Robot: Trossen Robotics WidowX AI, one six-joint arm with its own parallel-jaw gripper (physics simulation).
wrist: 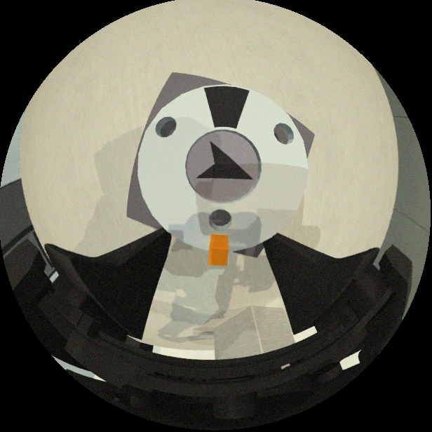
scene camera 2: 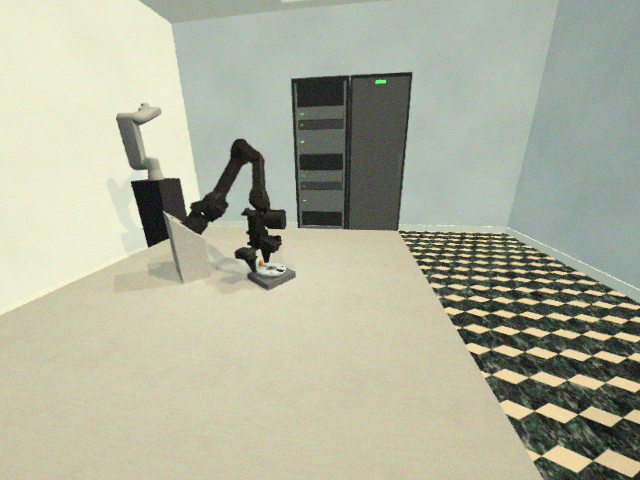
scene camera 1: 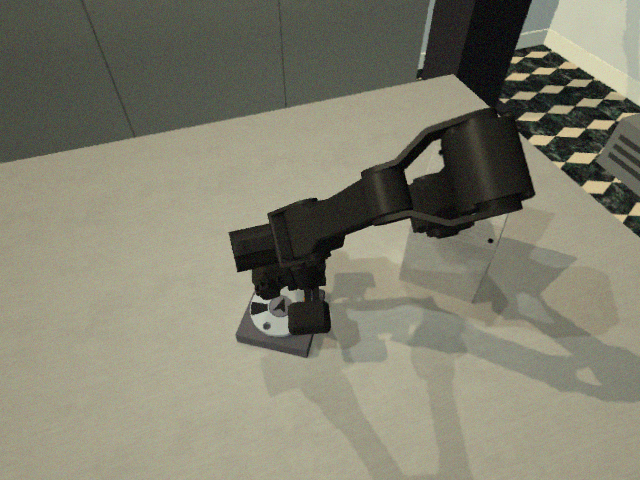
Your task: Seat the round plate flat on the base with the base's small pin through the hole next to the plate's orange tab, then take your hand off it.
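Places are measured from the arm's base along level axes (x ahead, y right, z down), in centimetres.
Pixels of known places: gripper, between the fingertips: [scene camera 2: 260,268]; arm's base, origin of its link: [scene camera 2: 190,229].
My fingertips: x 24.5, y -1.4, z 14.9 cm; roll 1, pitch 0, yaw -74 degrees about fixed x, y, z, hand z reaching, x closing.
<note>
Ahead of a thing's pixels: the offset from my fingertips to its middle. Level surfaces: height alone.
The white round plate @(dx +4.6, dy +1.3, dz -1.3 cm) [scene camera 1: 279,328] [scene camera 2: 264,270] [wrist: 165,170] lies over the dark grey square base @(dx +4.5, dy +1.3, dz +1.2 cm) [scene camera 1: 273,344] [scene camera 2: 281,279] [wrist: 138,207] and looks roughly level. The base's corners show turned beside it in the wrist view. Whether the plate touches the base all round cannot be told. A grey disc with a black arrow [wrist: 220,167] shows in the plate's centre opening. The orange tab @(dx +0.2, dy +0.0, dz -2.0 cm) [scene camera 2: 261,263] [wrist: 218,250] is nearest my gripper, with a dark hole [wrist: 220,219] next to it; no pin can be made out. My gripper [scene camera 1: 289,303] [scene camera 2: 260,265] [wrist: 217,234] is shut on the plate's rim, fingers either side of the tab.
A pale slanted block [scene camera 1: 449,263] [scene camera 2: 191,255] [wrist: 255,332] stands on the table @(dz +3.3 cm) [scene camera 1: 129,258] [scene camera 2: 258,377] near the arm's base. Behind it is a grey arm [scene camera 2: 133,142] on a black pedestal [scene camera 2: 155,211]. Dark cabinets [scene camera 2: 379,155] stand at the back wall.
</note>
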